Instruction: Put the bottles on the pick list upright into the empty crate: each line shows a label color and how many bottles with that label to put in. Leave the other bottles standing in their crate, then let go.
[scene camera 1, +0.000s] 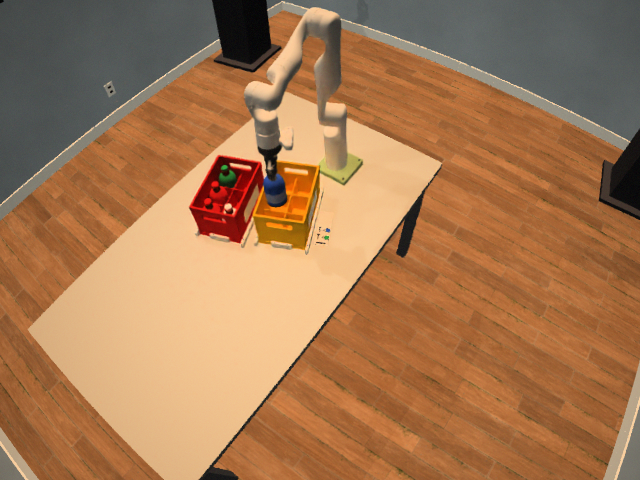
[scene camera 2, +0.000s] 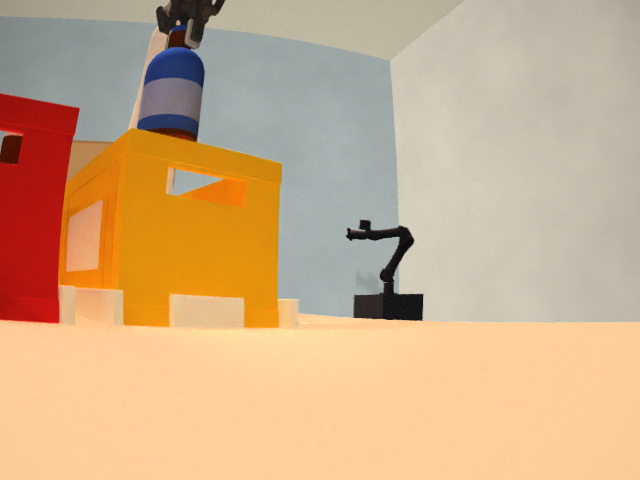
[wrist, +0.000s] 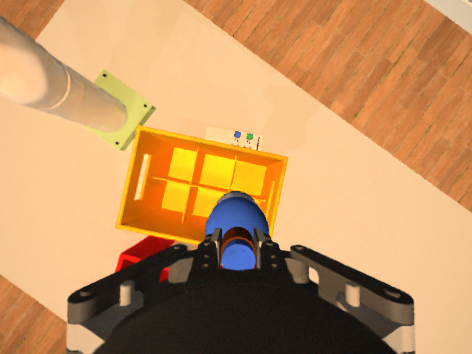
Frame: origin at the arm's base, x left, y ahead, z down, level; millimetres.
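Seen in the pictures: gripper, fingertip midpoint: (scene camera 1: 273, 176) (scene camera 2: 181, 51) (wrist: 237, 238); arm's base, origin of the base link: (scene camera 1: 336, 162) (wrist: 109, 115).
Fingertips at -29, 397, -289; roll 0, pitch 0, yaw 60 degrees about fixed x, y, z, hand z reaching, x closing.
Pixels of each thing's middle, then the offset from my fingertips to it, as dx, dy, dz.
- blue bottle, body centre: (scene camera 2: 173, 82) (wrist: 237, 227) (scene camera 1: 274, 185) -3, +1, +46
- yellow crate, body centre: (scene camera 2: 148, 245) (wrist: 209, 189) (scene camera 1: 289, 204) -2, -69, +230
- red crate, body centre: (scene camera 1: 229, 198) -224, +15, +230
- green bottle, body centre: (scene camera 1: 227, 180) -291, -59, +232
- red bottle, body centre: (scene camera 1: 218, 196) -272, +28, +232
- red-capped bottle, body centre: (scene camera 1: 212, 213) -245, +108, +232
- pick list, body centre: (wrist: 233, 139) (scene camera 1: 324, 228) +139, -88, +316
My gripper (scene camera 1: 271, 172) (scene camera 2: 179, 39) (wrist: 237, 238) is shut on the neck of a blue bottle (scene camera 1: 274, 192) (scene camera 2: 172, 98) (wrist: 237, 215). The bottle hangs roughly upright over the yellow crate (scene camera 1: 281, 236) (scene camera 2: 201, 248) (wrist: 129, 177), its bottom partly hidden by the rim in scene view 2. The crate's visible compartments hold no bottles. The red crate (scene camera 1: 217, 227) (scene camera 2: 31, 232) holds a green bottle (scene camera 1: 226, 177), a red bottle (scene camera 1: 218, 193), a red-capped bottle (scene camera 1: 208, 203) and a white-capped one (scene camera 1: 228, 208). The pick list (scene camera 1: 323, 223) (wrist: 218, 134) shows blue and green marks; its counts are too small to read.
The red crate stands close beside the yellow one. White brackets (scene camera 1: 281, 245) (scene camera 2: 206, 311) sit along the crates' bases. My arm's green base plate (scene camera 1: 343, 176) (wrist: 138, 111) is near the yellow crate's far end. Another black arm (scene camera 2: 397, 255) stands in the background.
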